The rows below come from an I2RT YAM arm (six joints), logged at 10 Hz.
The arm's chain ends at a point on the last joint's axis. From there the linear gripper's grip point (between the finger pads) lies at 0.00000 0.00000 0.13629 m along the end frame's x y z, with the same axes.
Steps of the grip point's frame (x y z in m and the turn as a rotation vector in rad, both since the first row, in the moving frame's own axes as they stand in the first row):
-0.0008 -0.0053 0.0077 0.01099 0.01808 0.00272
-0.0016 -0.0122 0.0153 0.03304 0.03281 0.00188
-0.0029 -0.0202 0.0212 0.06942 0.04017 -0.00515
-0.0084 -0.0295 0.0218 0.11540 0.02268 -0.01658
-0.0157 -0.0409 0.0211 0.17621 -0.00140 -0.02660
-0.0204 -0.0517 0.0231 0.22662 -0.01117 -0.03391
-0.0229 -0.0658 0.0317 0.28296 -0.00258 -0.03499
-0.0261 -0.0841 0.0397 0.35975 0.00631 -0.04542
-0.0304 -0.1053 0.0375 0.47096 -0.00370 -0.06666
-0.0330 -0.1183 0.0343 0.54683 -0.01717 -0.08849
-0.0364 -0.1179 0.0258 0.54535 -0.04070 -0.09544
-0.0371 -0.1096 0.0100 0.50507 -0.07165 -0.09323
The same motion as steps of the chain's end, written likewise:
-0.0033 -0.0038 0.0077 0.01099 0.01808 0.00272
-0.0061 -0.0077 0.0154 0.03304 0.03281 0.00188
-0.0083 -0.0107 0.0216 0.06942 0.04017 -0.00515
-0.0114 -0.0138 0.0227 0.11540 0.02268 -0.01658
-0.0152 -0.0170 0.0232 0.17621 -0.00140 -0.02660
-0.0184 -0.0211 0.0266 0.22662 -0.01117 -0.03391
-0.0219 -0.0278 0.0371 0.28296 -0.00258 -0.03499
-0.0258 -0.0361 0.0484 0.35975 0.00631 -0.04542
-0.0278 -0.0435 0.0523 0.47096 -0.00370 -0.06666
-0.0276 -0.0476 0.0542 0.54683 -0.01717 -0.08849
-0.0277 -0.0476 0.0457 0.54535 -0.04070 -0.09544
-0.0246 -0.0443 0.0273 0.50507 -0.07165 -0.09323

